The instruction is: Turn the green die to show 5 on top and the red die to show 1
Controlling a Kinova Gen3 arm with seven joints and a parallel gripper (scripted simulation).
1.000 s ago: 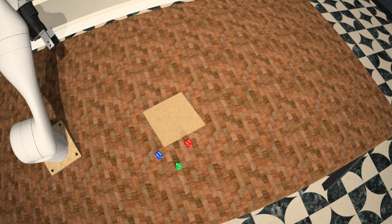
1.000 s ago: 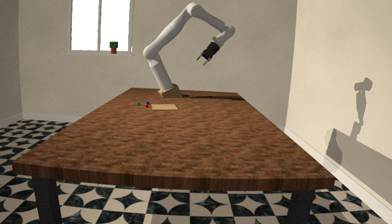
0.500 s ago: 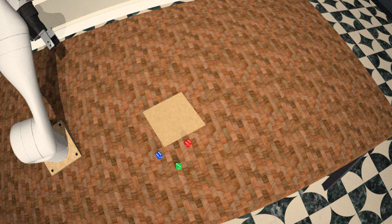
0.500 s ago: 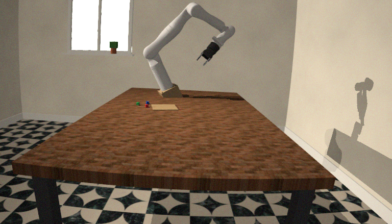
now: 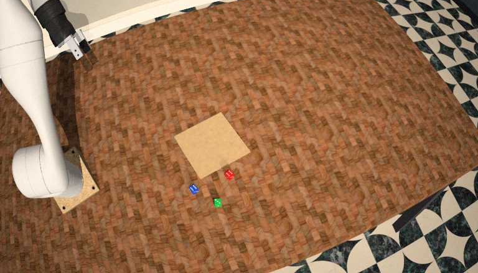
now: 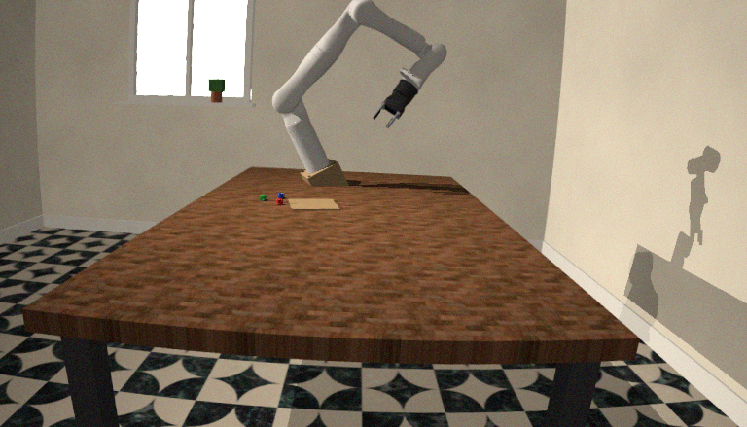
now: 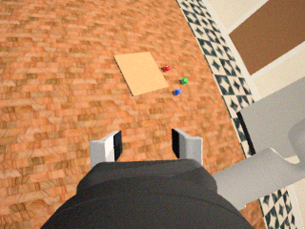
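Now: the green die 160 mm ahead of my hand, 400 mm to the right of it and 250 mm below it. From my hand the other things lie so: tan mat (220 mm ahead, 250 mm to the right, 260 mm below); red die (220 mm ahead, 350 mm to the right, 250 mm below); blue die (130 mm ahead, 350 mm to the right, 250 mm below).
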